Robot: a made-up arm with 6 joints.
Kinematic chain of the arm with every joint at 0, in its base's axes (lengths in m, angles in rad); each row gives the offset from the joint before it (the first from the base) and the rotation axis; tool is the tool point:
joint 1: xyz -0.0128 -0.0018 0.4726 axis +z
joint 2: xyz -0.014 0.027 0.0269 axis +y
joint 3: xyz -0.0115 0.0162 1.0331 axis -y
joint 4: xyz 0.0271 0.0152 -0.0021 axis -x
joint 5: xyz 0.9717 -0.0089 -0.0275 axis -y
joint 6: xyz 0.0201 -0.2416 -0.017 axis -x
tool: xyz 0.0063 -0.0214 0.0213
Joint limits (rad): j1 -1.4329..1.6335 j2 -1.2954..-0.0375 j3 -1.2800..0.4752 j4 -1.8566..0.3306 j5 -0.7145..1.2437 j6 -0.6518..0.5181
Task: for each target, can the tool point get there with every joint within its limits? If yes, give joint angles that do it. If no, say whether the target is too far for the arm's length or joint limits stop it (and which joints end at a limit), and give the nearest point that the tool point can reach.
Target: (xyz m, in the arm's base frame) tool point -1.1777 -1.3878 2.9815
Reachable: no: too far | nearest point -0.7026 -0.8225 1.9611 | short by 1.260 m
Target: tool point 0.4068 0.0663 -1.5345
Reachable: no: joint limits stop it (at a limit: joint 2, joint 3, joint 4, joint 6) | nearest point 0.1510 0.0248 0.4733 | short by 2.024 m
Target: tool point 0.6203 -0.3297 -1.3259
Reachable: no: joint limits stop it (at a limit: joint 1, joint 2, joint 4, joint 6) | nearest point 0.1688 -0.0878 0.4850 | short by 1.882 m
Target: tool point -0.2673 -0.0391 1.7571
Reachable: yes | joints -0.3517 -1.0738 -0.0463 -0.7410 -0.1620 0.2087
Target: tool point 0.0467 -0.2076 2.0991
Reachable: yes | joints 0.0007 -0.6213 0.2225 0.1132 -0.4586 0.3753
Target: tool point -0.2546 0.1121 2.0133
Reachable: yes | joints -0.9190 -0.8812 0.3102 -0.7109 -0.4501 -0.4803
